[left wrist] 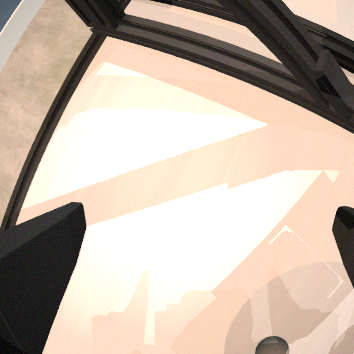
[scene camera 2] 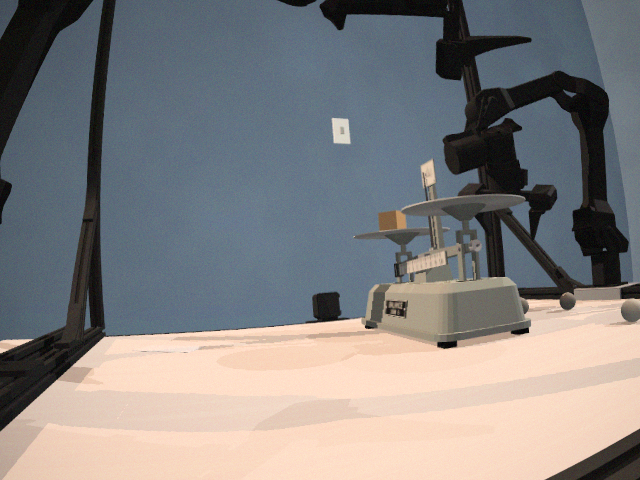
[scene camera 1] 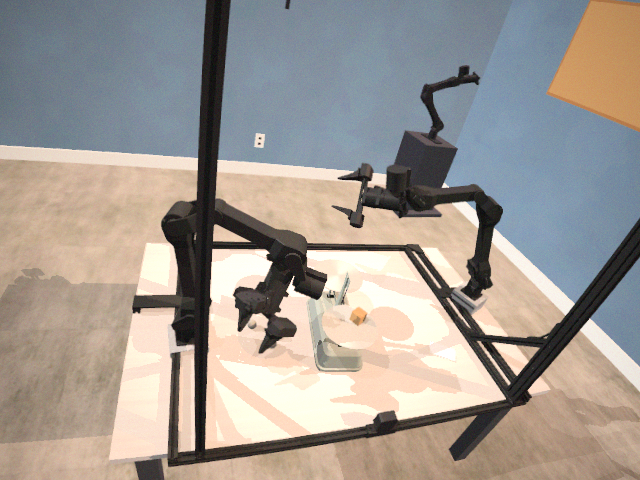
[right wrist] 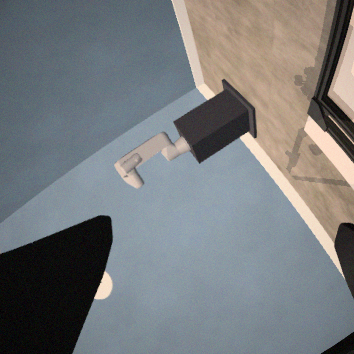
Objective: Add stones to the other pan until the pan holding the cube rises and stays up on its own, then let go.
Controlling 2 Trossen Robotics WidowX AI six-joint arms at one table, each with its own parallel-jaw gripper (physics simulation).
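Observation:
An orange cube sits on the lower pan of a grey-green balance. The other pan stands higher and no stone shows on it in scene camera 2. My left gripper is open and points down beside the balance. A grey stone shows between its fingers in scene camera 1, not gripped. Round stones lie on the table. One stone shows low in the left wrist view. My right gripper is open, high up.
A black frame edges the table, with an upright post near the left arm. A small black block sits on the frame. A dark pedestal with another arm stands beyond the table.

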